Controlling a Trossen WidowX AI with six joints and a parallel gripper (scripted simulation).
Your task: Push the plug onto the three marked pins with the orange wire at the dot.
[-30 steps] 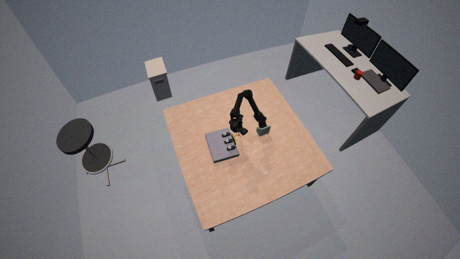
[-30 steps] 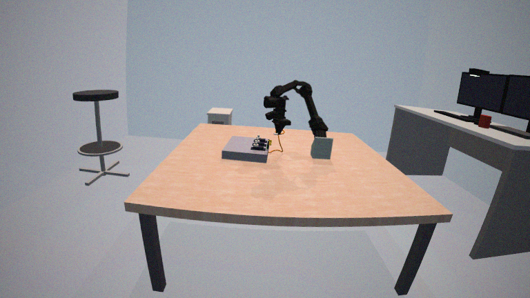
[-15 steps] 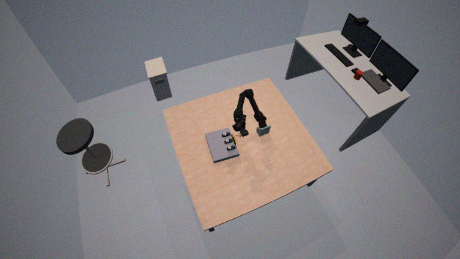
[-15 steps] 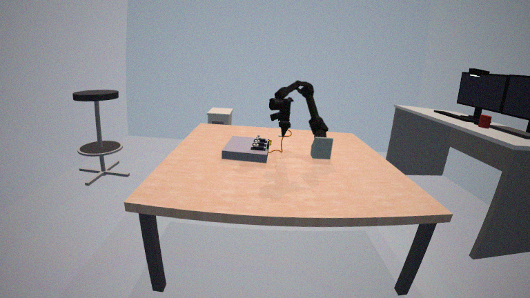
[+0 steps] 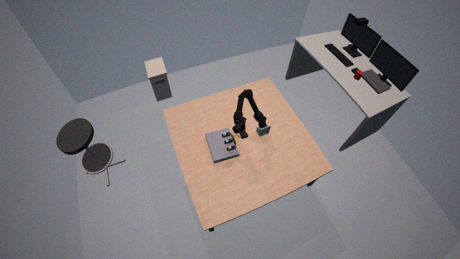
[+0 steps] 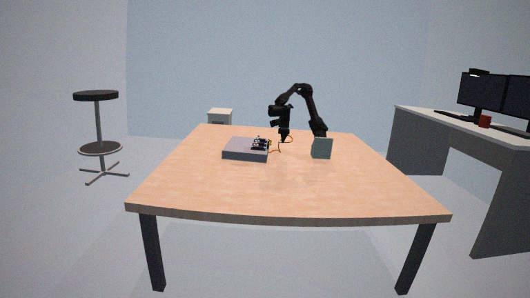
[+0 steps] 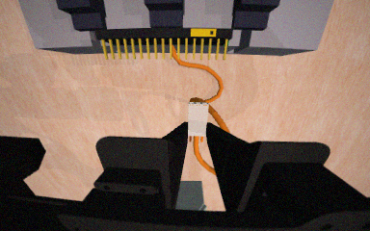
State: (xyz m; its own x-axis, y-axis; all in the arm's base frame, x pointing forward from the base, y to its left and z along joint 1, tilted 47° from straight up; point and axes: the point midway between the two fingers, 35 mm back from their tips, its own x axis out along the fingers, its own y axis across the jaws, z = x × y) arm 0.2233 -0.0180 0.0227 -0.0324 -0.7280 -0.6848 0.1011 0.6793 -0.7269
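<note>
My gripper tip is now 80 mm short of the yellow marked band and 10 mm to the left of it. Also, from my gripper tip: grey printed holder (240 mm ahead, 50 mm below, 10 mm to the left).
</note>
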